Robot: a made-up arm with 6 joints. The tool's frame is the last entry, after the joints. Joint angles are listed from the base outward. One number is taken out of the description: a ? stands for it. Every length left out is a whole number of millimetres.
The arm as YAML. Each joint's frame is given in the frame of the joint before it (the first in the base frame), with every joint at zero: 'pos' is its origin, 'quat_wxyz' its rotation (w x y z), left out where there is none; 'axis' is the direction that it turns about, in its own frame. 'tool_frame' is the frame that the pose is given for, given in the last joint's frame.
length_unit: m
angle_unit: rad
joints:
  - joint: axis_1
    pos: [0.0, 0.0, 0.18]
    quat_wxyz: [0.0, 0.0, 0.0, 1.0]
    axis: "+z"
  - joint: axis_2
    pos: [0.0, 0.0, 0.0]
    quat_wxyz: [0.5, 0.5, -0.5, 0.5]
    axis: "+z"
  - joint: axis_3
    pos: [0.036, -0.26, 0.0]
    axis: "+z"
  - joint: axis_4
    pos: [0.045, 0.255, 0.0]
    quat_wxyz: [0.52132, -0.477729, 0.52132, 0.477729]
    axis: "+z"
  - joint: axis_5
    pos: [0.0, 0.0, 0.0]
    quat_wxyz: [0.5, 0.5, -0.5, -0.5]
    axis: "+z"
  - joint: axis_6
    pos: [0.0, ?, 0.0]
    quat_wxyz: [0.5, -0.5, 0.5, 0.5]
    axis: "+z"
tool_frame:
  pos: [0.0, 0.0, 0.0]
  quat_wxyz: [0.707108, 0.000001, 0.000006, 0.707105]
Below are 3 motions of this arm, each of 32 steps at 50 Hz.
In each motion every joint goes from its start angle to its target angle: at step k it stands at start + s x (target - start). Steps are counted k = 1, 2, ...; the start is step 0. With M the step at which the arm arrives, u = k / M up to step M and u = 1 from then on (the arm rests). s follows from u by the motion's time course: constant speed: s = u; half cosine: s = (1 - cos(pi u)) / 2; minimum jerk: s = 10 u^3 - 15 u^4 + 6 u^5.
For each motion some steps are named. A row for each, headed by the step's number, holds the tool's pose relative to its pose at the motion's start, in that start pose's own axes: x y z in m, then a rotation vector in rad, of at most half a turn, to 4 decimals.
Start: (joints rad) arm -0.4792 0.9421 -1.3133 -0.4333 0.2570 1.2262
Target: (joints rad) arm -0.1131 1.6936 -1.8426 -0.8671 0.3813 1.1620
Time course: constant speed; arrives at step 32
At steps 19, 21, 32:
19: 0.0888 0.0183 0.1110 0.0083 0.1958 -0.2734
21: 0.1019 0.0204 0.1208 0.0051 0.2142 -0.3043
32: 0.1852 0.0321 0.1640 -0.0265 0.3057 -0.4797

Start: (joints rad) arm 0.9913 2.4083 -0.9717 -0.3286 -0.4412 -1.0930
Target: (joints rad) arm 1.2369 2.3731 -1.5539 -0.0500 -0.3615 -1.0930
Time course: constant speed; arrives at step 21
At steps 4, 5, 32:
4: -0.0225 -0.0399 0.0076 0.1006 -0.0252 -0.0022
5: -0.0288 -0.0497 0.0087 0.1254 -0.0330 -0.0018
32: -0.1567 -0.1917 -0.0187 0.4912 -0.2392 0.0529

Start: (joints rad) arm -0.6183 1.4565 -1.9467 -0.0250 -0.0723 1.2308
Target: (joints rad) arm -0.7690 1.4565 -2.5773 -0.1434 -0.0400 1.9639
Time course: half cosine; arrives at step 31
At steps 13, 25, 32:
13: -0.0456 0.0801 -0.0119 -0.2077 -0.0929 0.1897
25: -0.0929 0.1911 -0.0644 -0.5383 -0.1270 0.4328
32: -0.0982 0.2085 -0.0769 -0.5956 -0.1206 0.4694

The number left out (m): 0.137
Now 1 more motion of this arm.
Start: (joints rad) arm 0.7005 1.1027 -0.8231 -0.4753 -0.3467 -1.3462
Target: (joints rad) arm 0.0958 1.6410 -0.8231 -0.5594 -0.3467 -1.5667
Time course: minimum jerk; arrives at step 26
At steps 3, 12, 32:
3: 0.0020 0.0029 0.0011 -0.0086 0.0056 -0.0036
12: 0.0726 0.1001 0.0161 -0.2933 0.1718 -0.0903
32: 0.1675 0.2372 -0.0340 -0.6876 0.3510 -0.1025

